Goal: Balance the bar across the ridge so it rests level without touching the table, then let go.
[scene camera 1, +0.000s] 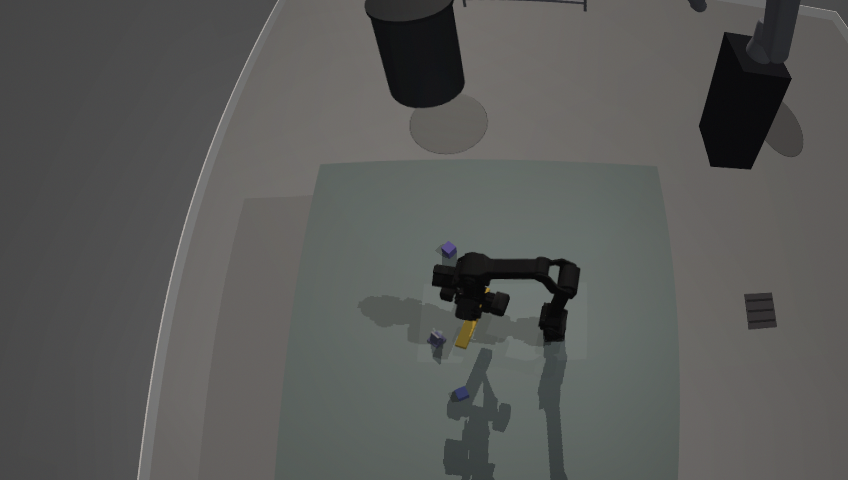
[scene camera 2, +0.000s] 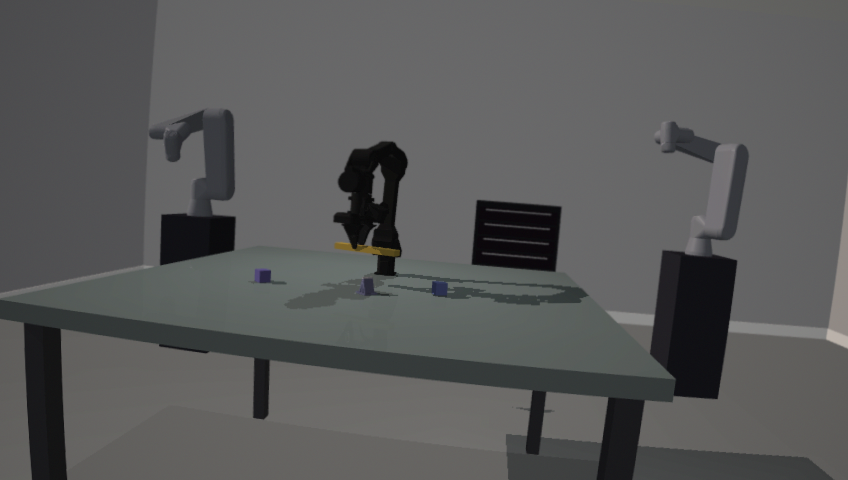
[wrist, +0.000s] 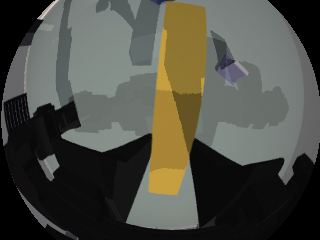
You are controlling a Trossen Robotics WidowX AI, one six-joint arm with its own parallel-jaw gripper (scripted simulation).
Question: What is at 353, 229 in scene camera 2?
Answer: My gripper.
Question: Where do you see a yellow bar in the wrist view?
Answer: At 180, 76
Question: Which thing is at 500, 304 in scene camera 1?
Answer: My gripper.
